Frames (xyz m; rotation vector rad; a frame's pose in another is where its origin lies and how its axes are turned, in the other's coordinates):
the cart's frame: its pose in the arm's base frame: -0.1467 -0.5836 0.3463 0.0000 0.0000 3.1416
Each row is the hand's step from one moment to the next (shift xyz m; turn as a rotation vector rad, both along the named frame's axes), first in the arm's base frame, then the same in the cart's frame.
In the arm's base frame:
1: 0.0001 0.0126 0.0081 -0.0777 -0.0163 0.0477
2: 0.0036 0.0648 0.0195 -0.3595 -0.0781 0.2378
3: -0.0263 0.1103 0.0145 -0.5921 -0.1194 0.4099
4: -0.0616 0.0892 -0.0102 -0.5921 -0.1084 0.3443
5: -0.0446 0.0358 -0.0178 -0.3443 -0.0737 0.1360
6: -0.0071 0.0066 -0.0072 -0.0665 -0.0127 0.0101
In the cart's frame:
1: -0.0001 -0.0126 0.0081 0.0777 0.0163 0.0477
2: -0.0036 -0.0648 0.0195 0.3595 0.0781 0.2378
3: 0.0263 -0.1103 0.0145 0.5921 0.1194 0.4099
4: 0.0616 -0.0892 -0.0102 0.5921 0.1084 0.3443
5: 0.0446 -0.0358 -0.0178 0.3443 0.0737 0.1360
6: 0.0071 -0.0066 -0.0072 0.0665 0.0127 0.0101

